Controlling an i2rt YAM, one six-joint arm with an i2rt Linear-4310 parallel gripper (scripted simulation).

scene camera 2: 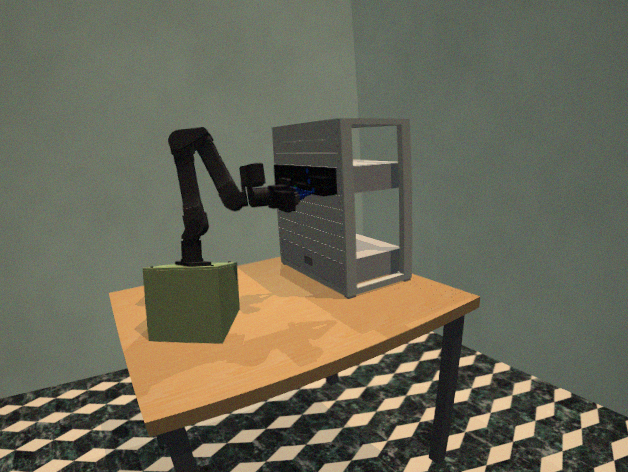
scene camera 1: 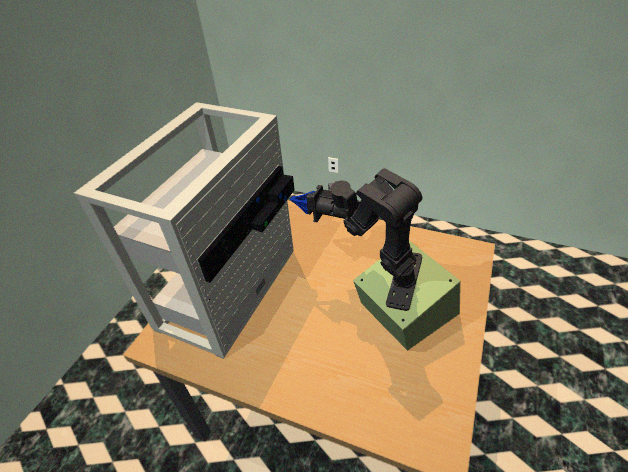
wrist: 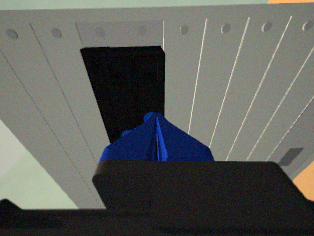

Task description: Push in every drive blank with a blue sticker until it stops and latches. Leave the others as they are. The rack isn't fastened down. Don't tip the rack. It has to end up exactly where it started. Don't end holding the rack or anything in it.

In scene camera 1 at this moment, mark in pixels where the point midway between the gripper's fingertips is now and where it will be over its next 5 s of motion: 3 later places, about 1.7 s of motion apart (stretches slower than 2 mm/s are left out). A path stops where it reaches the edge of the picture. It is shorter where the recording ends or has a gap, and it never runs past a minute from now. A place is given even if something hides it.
My gripper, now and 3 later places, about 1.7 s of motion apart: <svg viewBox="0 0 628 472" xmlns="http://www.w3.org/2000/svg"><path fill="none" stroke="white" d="M290 198L281 196L278 195L290 190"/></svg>
